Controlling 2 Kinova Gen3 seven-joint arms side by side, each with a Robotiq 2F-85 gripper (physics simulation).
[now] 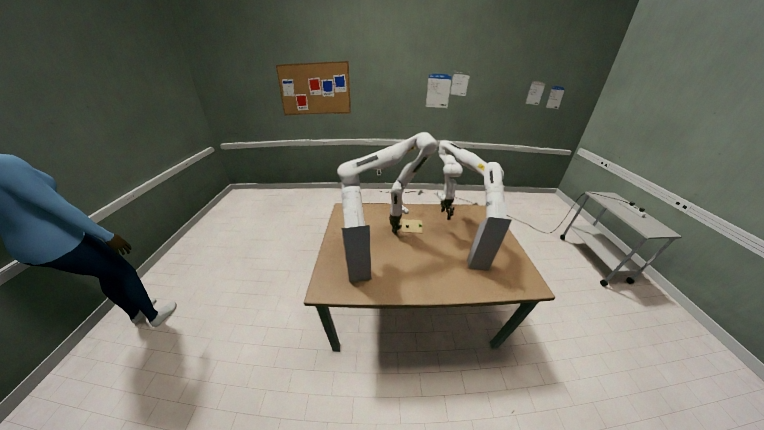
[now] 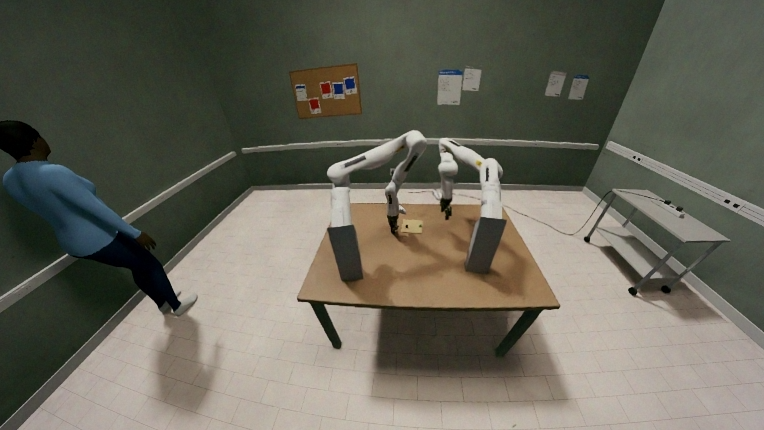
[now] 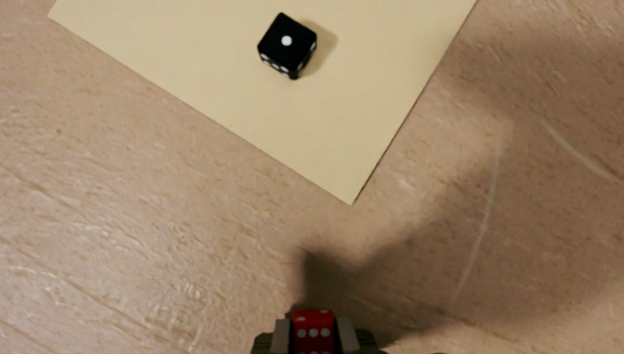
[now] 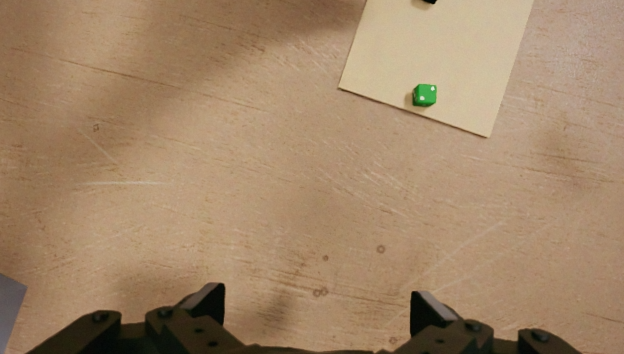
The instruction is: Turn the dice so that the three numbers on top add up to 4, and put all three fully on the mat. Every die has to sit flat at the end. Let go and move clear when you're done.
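Places are measured from the left arm's base along level axes (x ahead, y left, z up), in metres.
Pixels of known places: left gripper, between the fingertips: [image 1: 394,232] [image 2: 392,232] [image 3: 313,343]; right gripper, between the fingertips: [image 1: 445,215] [image 2: 444,215] [image 4: 317,308]; left arm's base, origin of its link: [image 1: 355,230] [image 2: 342,229]; right arm's base, origin of its link: [image 1: 495,221] [image 2: 490,222].
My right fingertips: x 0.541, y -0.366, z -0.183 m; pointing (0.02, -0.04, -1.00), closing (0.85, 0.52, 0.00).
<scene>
Ahead of a thing's pixels: the offset from my right fingertips to its middle. "spot": to the spot under its first point. Level surfaces: height alone.
The black die {dx -0.041, dy +0.238, dz -0.132 m} [image 3: 286,45] [image 1: 407,225] [image 4: 429,1] sits flat on the pale yellow mat {dx -0.012, dy +0.211, dz -0.142 m} [image 3: 345,170] [image 4: 465,50] with one pip on top. The green die {dx +0.004, dy +0.157, dz -0.132 m} [image 4: 424,95] [image 1: 420,225] sits on the mat near one short edge, with two pips on top. My left gripper [image 3: 313,337] [image 1: 396,230] [image 2: 394,231] is shut on the red die {dx -0.124, dy +0.303, dz -0.136 m} [image 3: 313,327], off the mat beyond a corner. One red face shows a row of three pips, its lower part cut off. Whether it touches the table is unclear. My right gripper [image 4: 317,308] [image 1: 449,215] [image 2: 446,216] is open and empty above the table.
The brown table {dz -0.144 m} [image 1: 427,283] [image 2: 427,288] carries both arm mounts, the grey blocks {spot: dx -0.572, dy +0.349, dz +0.069 m} [image 1: 357,253] {spot: dx -0.262, dy -0.248, dz +0.063 m} [image 1: 487,243] nearer the front edge. A person in blue [image 1: 42,213] [image 2: 64,208] stands at the left of the room, away from the table. A grey cart [image 1: 636,213] stands at the right.
</scene>
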